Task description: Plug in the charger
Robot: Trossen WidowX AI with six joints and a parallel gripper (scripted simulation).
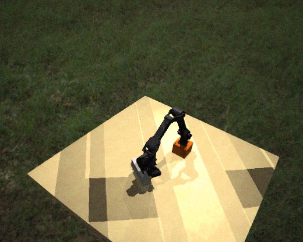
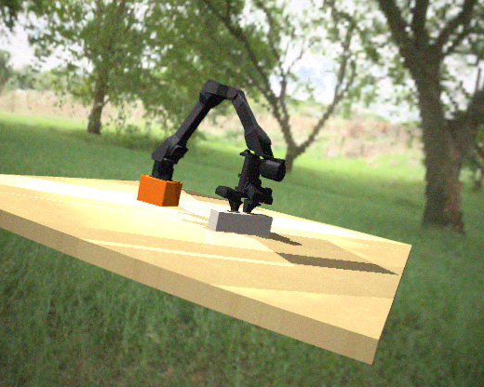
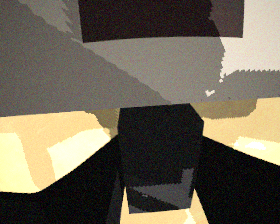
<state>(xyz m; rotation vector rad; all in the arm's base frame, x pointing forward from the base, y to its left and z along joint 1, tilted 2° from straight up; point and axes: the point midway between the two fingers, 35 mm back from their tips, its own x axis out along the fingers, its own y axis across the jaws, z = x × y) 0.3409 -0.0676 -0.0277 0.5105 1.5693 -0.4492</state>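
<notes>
Right now the charger is 10 mm to the right of my gripper tip, 10 mm ahead of it and 10 mm above it.
</notes>
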